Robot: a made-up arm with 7 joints.
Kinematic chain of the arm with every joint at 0, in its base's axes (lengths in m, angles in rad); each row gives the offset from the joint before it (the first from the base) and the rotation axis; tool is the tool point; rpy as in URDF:
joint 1: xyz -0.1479 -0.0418 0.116 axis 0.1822 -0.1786 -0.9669
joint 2: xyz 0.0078 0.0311 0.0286 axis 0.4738 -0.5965 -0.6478
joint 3: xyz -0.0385 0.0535 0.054 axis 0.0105 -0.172 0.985
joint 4: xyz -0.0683 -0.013 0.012 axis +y
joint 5: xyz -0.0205 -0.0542 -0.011 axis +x
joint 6: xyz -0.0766 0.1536 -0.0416 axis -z
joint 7: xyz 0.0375 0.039 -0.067 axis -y
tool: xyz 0.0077 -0.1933 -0.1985 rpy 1.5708 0 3.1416
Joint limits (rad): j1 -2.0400..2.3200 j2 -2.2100..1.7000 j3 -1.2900..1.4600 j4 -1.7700..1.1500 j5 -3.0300..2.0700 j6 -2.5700..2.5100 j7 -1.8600..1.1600
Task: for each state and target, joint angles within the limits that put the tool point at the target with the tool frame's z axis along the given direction. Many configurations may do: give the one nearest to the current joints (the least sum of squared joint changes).
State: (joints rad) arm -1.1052 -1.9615 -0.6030 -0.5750 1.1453 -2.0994 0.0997
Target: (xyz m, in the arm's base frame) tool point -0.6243 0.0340 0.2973 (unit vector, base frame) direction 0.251 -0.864 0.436
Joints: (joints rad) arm -0.9093 -1.6849 -0.6234 -0.5674 1.4804 -1.9507 0.3257
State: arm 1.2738 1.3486 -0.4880 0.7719 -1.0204 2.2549 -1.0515
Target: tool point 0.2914 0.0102 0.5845 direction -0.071 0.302 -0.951
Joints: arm 1.4816 1.2872 -1.1664 0.9514 -0.8667 2.5100 -0.3056
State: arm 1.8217 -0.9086 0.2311 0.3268 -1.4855 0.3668 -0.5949
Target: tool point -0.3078 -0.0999 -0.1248 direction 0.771 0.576 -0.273
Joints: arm 1.6016 -0.3697 0.9620 -0.1901 -0.6781 0.3243 -0.6376
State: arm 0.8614 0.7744 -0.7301 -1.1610 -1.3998 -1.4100 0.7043
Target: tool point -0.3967 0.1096 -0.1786 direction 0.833 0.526 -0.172
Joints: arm 0.7624 0.7805 -0.9332 -1.2704 -1.8389 -2.0603 0.6217
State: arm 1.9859 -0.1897 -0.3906 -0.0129 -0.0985 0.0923 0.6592
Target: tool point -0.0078 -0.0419 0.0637 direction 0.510 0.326 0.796
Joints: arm 1.4889 -0.1574 0.3309 -0.3892 0.5941 0.2903 0.9287
